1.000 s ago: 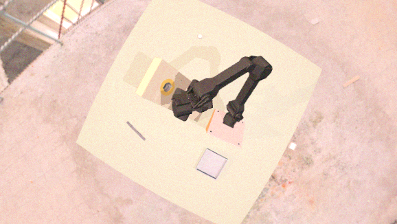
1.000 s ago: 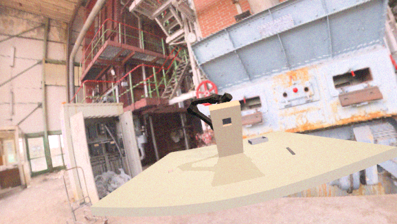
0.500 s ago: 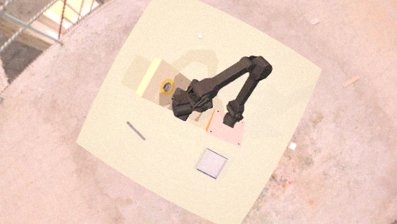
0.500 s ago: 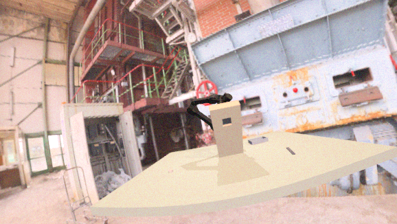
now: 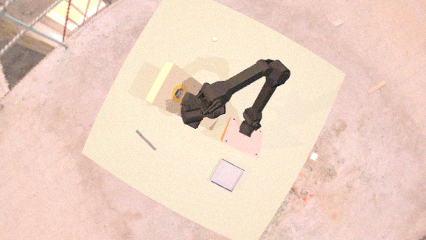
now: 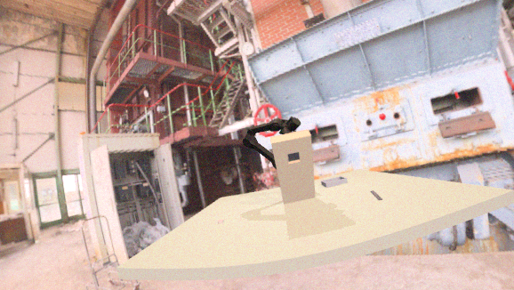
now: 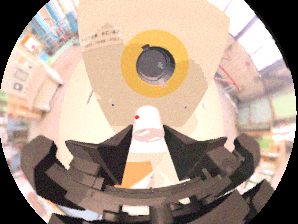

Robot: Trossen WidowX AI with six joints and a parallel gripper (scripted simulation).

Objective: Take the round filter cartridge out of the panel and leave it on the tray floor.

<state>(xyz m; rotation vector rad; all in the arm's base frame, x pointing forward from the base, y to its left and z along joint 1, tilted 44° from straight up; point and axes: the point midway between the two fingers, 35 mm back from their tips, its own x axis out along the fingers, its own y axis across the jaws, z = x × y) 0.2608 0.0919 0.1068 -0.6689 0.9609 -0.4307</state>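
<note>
My gripper tip is now 32 cm past the tray, 29 cm to the right of it and 22 cm above it. Also, from my gripper tip: round filter cartridge: right at my gripper tip.
</note>
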